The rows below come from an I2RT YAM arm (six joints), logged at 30 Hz.
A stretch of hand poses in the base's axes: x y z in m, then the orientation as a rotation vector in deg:
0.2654, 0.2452, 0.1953, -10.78, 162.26, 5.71
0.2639, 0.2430, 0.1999, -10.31, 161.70, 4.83
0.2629, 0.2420, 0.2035, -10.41, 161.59, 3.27
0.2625, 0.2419, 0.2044, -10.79, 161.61, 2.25
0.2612, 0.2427, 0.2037, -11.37, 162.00, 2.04
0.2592, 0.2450, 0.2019, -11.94, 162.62, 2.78
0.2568, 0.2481, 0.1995, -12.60, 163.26, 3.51
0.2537, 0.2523, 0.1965, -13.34, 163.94, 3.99
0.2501, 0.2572, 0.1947, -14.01, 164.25, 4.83
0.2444, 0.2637, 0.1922, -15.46, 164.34, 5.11
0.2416, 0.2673, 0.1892, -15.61, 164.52, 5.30
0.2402, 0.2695, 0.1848, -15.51, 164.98, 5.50
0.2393, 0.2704, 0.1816, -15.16, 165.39, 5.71
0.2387, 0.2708, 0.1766, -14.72, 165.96, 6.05
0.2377, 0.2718, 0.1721, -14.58, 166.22, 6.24
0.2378, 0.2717, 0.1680, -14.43, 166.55, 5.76
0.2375, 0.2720, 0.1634, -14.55, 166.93, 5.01
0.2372, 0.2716, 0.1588, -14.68, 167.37, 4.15
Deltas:
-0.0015, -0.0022, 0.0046, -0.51, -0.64, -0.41
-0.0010, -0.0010, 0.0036, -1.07, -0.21, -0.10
-0.0004, -0.0001, 0.0009, -0.75, -0.02, 0.15
-0.0013, 0.0008, -0.0007, -0.24, 0.41, 0.36
-0.0020, 0.0023, -0.0018, 0.40, 0.69, 0.45
-0.0024, 0.0031, -0.0024, 0.38, 0.72, 0.50
-0.0031, 0.0042, -0.0030, 0.19, 0.75, 0.53
-0.0036, 0.0049, -0.0018, 0.48, 0.41, 0.52
-0.0057, 0.0065, -0.0025, 0.04, 0.20, 1.01
-0.0028, 0.0036, -0.0030, 0.09, 0.21, 0.11
-0.0014, 0.0022, -0.0044, 0.09, 0.47, -0.07
-0.0009, 0.0009, -0.0032, 0.13, 0.40, -0.23
-0.0006, 0.0004, -0.0050, 0.21, 0.57, -0.29
-0.0010, 0.0010, -0.0045, 0.11, 0.27, -0.09
0.0001, -0.0001, -0.0041, -0.34, 0.27, -0.15
-0.0003, 0.0003, -0.0046, -0.55, 0.32, 0.01
-0.0003, -0.0004, -0.0046, -0.63, 0.37, 0.01

